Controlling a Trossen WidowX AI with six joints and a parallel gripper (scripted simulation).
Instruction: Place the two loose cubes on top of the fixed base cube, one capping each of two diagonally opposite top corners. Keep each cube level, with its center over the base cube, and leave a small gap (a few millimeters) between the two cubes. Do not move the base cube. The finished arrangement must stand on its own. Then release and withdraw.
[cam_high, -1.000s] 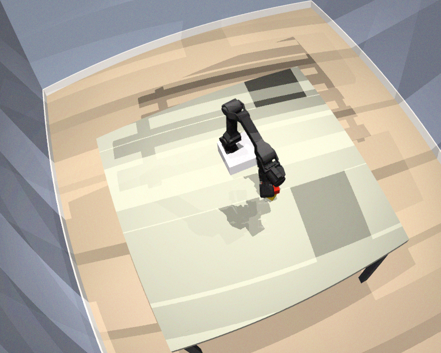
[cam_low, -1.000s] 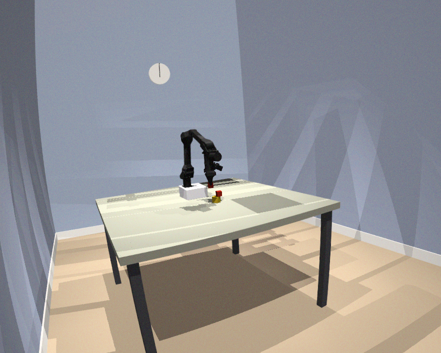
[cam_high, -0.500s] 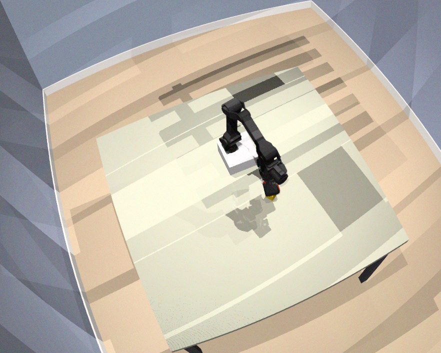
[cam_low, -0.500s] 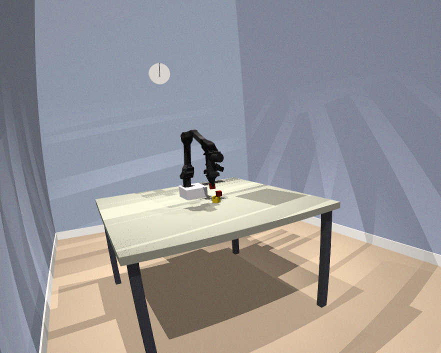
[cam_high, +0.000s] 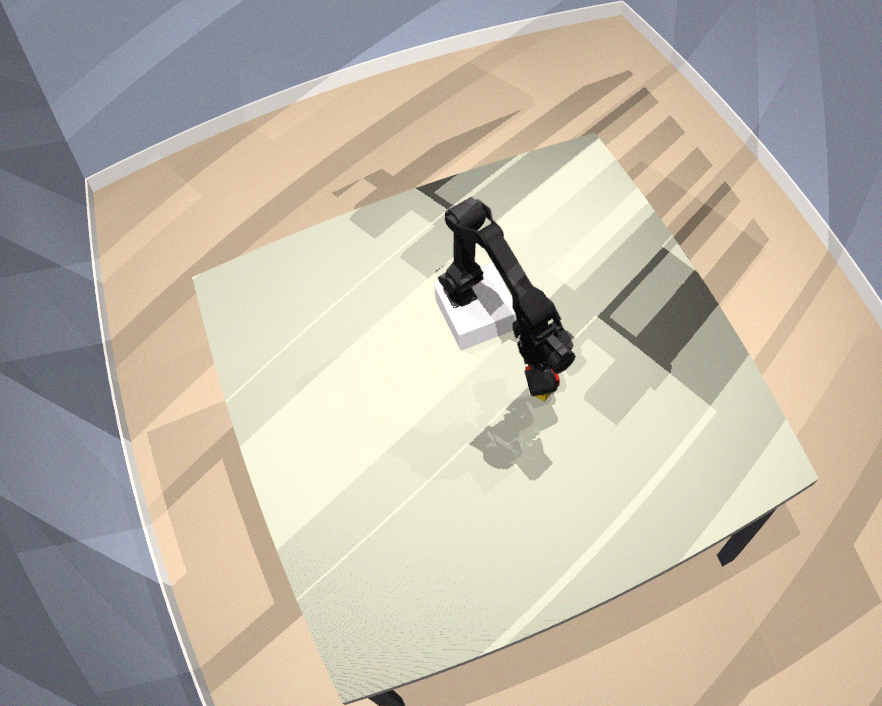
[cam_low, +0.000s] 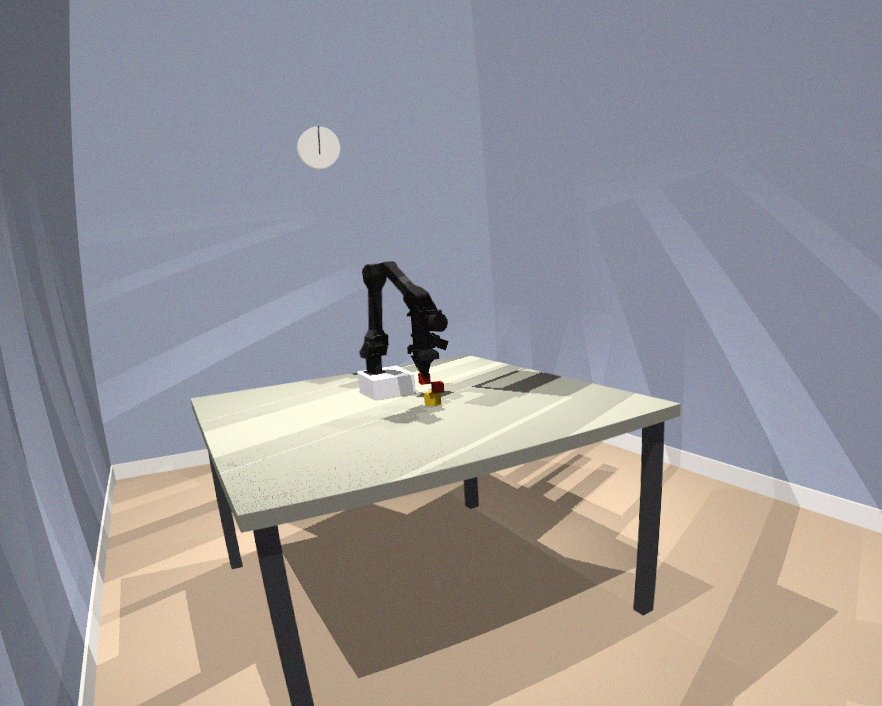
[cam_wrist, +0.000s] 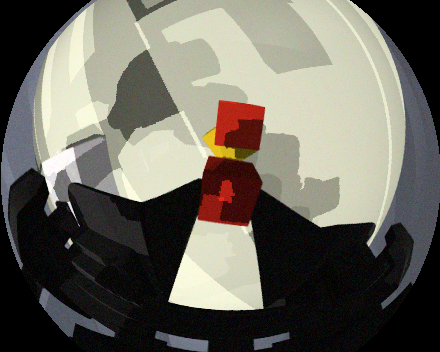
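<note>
My gripper tip is now 7 cm above the yellow cube, 2 cm to the right of it and 1 cm short of it.
</note>
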